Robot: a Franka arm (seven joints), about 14 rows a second.
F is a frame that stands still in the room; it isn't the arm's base.
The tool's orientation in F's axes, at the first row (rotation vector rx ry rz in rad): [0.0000 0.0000 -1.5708]
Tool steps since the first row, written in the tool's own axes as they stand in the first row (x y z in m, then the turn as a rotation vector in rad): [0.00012 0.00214 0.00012 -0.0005 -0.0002 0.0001]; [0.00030 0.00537 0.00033 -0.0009 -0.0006 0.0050]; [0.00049 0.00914 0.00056 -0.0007 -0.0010 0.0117]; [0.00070 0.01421 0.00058 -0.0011 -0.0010 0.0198]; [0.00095 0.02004 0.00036 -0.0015 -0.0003 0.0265]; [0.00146 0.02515 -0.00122 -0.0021 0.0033 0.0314]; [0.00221 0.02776 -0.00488 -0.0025 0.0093 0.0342]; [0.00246 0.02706 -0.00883 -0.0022 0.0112 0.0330]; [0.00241 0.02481 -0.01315 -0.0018 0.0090 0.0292]
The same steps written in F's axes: [0.00214 -0.00012 0.00012 -0.0002 0.0005 0.0001]; [0.00537 -0.00030 0.00033 -0.0006 0.0009 0.0050]; [0.00914 -0.00049 0.00056 -0.0010 0.0007 0.0117]; [0.01421 -0.00070 0.00058 -0.0010 0.0011 0.0198]; [0.02004 -0.00095 0.00036 -0.0003 0.0015 0.0265]; [0.02515 -0.00146 -0.00122 0.0033 0.0021 0.0314]; [0.02776 -0.00221 -0.00488 0.0093 0.0025 0.0342]; [0.02706 -0.00246 -0.00883 0.0112 0.0022 0.0330]; [0.02481 -0.00241 -0.01315 0.0090 0.0018 0.0292]
